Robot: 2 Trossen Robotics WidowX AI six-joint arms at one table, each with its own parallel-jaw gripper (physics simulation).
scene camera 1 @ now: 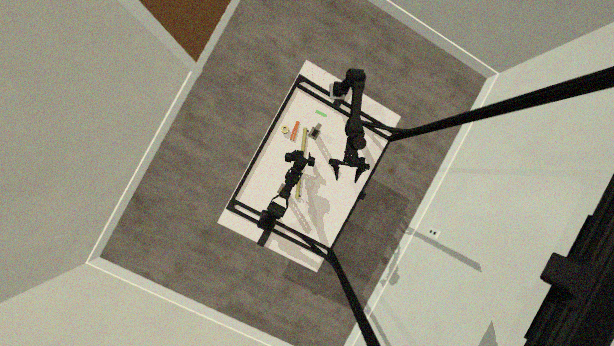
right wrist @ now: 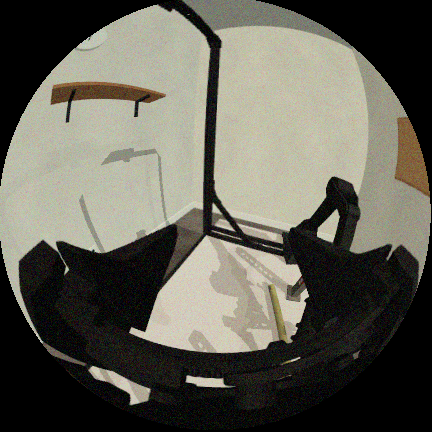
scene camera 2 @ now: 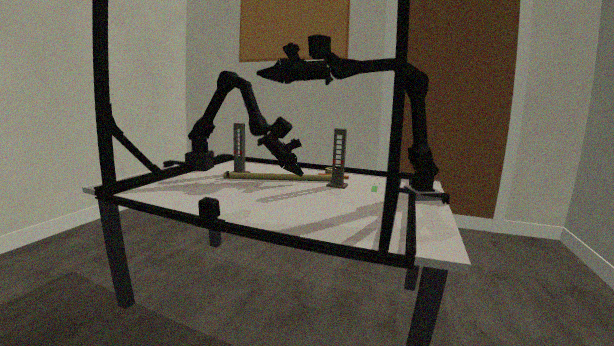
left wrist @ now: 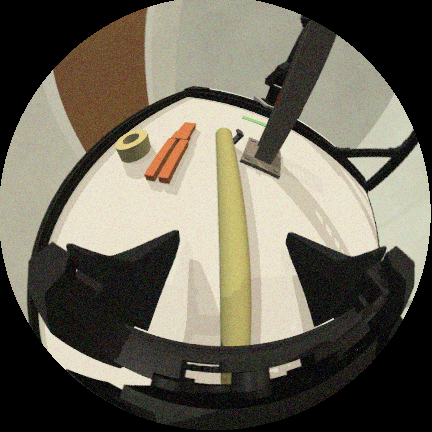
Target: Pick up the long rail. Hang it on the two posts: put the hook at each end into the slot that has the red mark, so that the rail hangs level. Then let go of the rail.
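Places are measured from the left arm's base along level axes (x back, y right, z up), in millimetres.
Pixels of known places: left gripper, fingertip midpoint: (scene camera 2: 302, 175) (left wrist: 234, 237); right gripper, fingertip midpoint: (scene camera 1: 346, 181) (right wrist: 235, 231) (scene camera 2: 258, 74); left arm's base, origin of the base link: (scene camera 2: 199, 152); right arm's base, origin of the base link: (scene camera 1: 337, 91) (scene camera 2: 422, 189) (left wrist: 272, 103).
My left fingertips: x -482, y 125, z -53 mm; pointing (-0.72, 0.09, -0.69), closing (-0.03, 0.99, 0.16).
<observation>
For each thing: its middle in the pictures, then the offset to it from my left fingertips. "*": a spot on its surface instead. Level surfaces: height alone.
- long yellow rail, body centre: (left wrist: 241, 331) (right wrist: 283, 343) (scene camera 2: 282, 175) (scene camera 1: 301, 163) dx +78, dy +11, dz -3 mm
- small dark hook, surface spot: (left wrist: 239, 135) * dx -130, dy +6, dz +8 mm
- Orange forked piece, body centre: (left wrist: 175, 144) (scene camera 1: 294, 130) dx -123, dy -78, dz -16 mm
- yellow ring-shaped roll, body centre: (left wrist: 132, 144) (scene camera 1: 284, 129) dx -115, dy -143, dz -10 mm
- green strip, body centre: (scene camera 2: 374, 188) (scene camera 1: 321, 113) dx -275, dy +69, dz -22 mm
- table, its level: dz -22 mm
The long yellow rail (scene camera 1: 304, 140) (scene camera 2: 270, 176) (left wrist: 234, 240) (right wrist: 278, 315) lies on the table. A small dark hook (left wrist: 239, 135) shows at its far end in the left wrist view. Two upright grey slotted posts with red marks stand near it: one post (scene camera 2: 239, 125) at the left in scene camera 2, the other post (scene camera 2: 340, 131) (left wrist: 300, 90) (scene camera 1: 315, 131) at the right. My left gripper (scene camera 2: 301, 173) (left wrist: 234, 237) is open, pointing down just above the rail, which runs between its fingers in the wrist view. My right gripper (scene camera 1: 346, 179) (scene camera 2: 258, 73) (right wrist: 235, 231) is open and empty, high above the table.
Orange forked piece (scene camera 1: 295, 131) (left wrist: 170, 155) and a yellow ring-shaped roll (scene camera 1: 285, 126) (left wrist: 141, 152) lie beside the rail. A green strip (scene camera 1: 321, 113) (scene camera 2: 374, 189) lies beyond the post nearest the right arm's base. A black frame borders the table (scene camera 2: 440, 250), with tall uprights.
</observation>
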